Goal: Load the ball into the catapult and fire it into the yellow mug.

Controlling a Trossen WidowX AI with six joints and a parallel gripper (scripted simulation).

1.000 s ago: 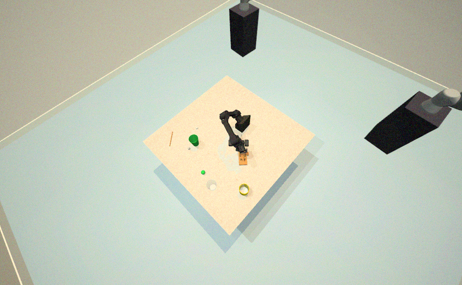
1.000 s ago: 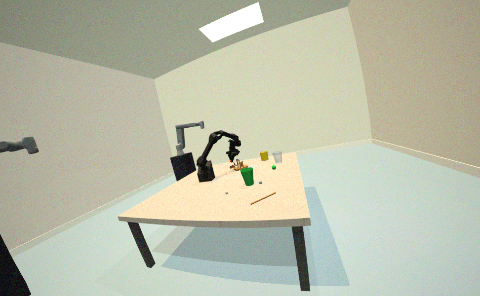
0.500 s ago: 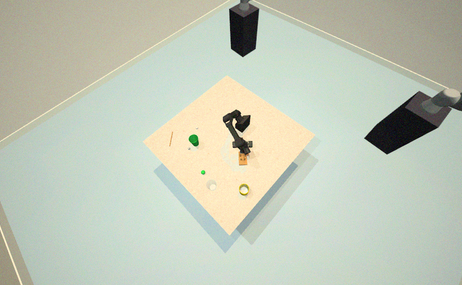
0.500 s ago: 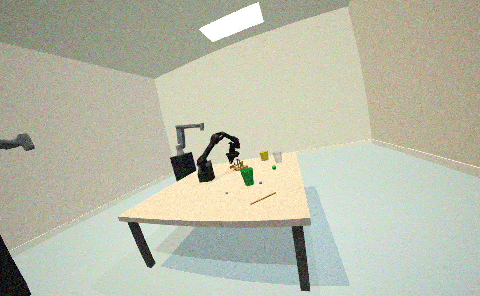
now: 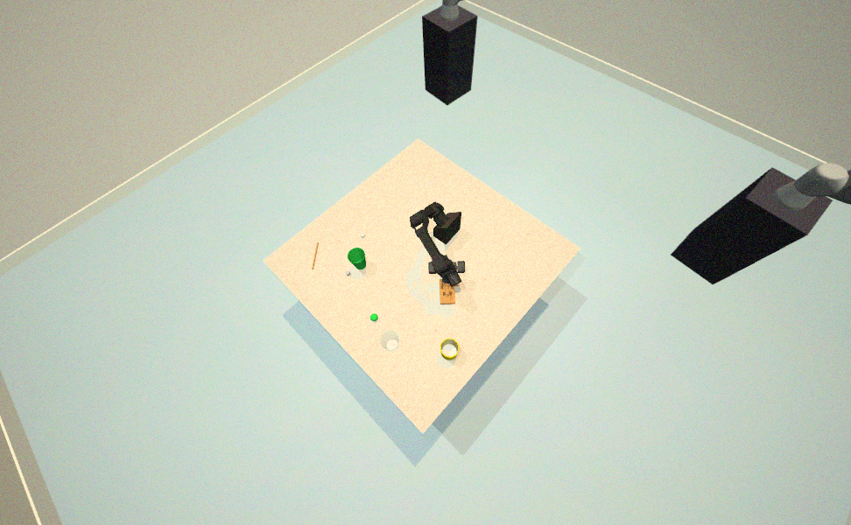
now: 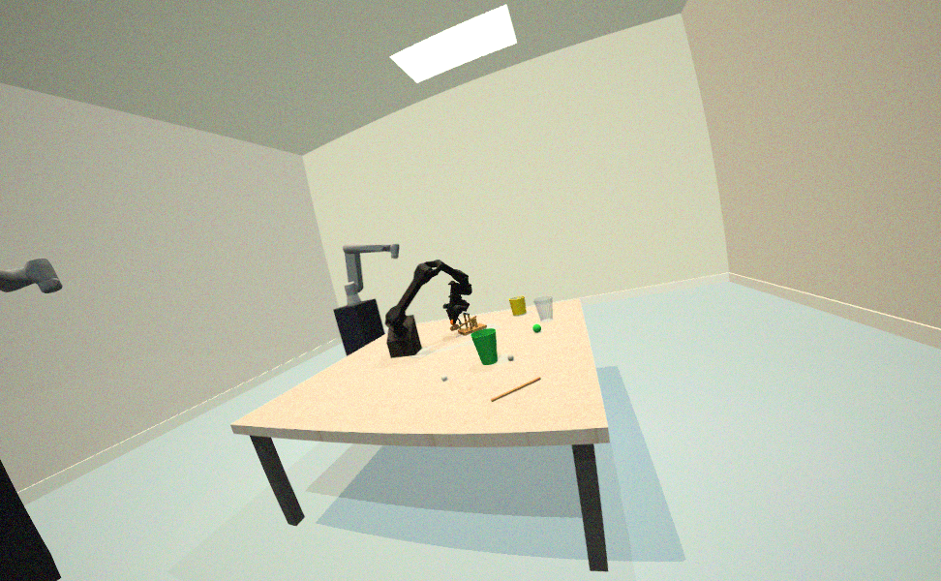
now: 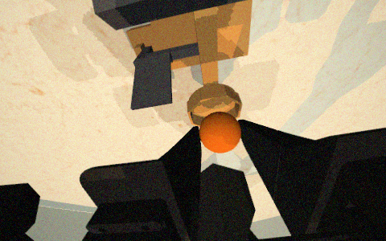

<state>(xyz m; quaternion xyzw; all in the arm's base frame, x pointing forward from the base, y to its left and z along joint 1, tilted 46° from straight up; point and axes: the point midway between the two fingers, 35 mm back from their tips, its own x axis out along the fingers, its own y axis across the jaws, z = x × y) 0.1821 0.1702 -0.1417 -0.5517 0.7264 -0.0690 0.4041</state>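
My gripper tip is now 1 cm below the orange ball. Also, from my gripper tip: green ball (45 cm ahead, 7 cm to the right, 5 cm below); then wooden catapult (5 cm to the left, 3 cm ahead, 2 cm below); then yellow mug (32 cm to the left, 28 cm ahead, 4 cm below).
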